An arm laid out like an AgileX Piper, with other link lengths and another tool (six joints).
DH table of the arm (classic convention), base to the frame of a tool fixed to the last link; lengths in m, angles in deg. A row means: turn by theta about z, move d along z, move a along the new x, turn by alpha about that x. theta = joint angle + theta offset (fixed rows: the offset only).
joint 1: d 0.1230  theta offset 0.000  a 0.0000  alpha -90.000
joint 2: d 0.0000  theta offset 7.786  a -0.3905  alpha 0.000
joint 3: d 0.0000  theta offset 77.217  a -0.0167  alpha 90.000
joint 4: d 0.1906  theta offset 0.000  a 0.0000  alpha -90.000
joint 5: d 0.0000  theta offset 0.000  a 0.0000  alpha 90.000
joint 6: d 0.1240  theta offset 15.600  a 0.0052  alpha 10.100
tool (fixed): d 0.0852  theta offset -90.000  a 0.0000  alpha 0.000
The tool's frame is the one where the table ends.
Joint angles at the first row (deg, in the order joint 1, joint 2, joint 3, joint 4, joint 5, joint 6):
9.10 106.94 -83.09 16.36 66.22 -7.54
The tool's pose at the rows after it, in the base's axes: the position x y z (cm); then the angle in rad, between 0 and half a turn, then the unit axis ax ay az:
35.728, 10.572, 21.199, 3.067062, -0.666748, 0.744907, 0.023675
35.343, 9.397, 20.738, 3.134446, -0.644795, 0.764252, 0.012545
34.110, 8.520, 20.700, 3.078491, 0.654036, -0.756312, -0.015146
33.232, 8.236, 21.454, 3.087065, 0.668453, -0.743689, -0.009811
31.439, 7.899, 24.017, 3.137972, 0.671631, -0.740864, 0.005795
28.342, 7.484, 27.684, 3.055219, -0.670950, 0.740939, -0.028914
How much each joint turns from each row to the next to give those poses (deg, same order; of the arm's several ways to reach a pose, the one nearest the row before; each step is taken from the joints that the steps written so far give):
1.43 2.34 0.24 -0.56 -2.05 2.37
0.06 0.41 0.00 -3.78 1.28 5.17
0.00 0.00 0.00 -2.14 3.69 0.00
0.00 -1.90 1.28 -0.25 0.23 -2.10
0.00 -5.33 1.70 0.00 0.29 -0.47
0.00 -8.46 2.57 0.46 0.13 -0.07

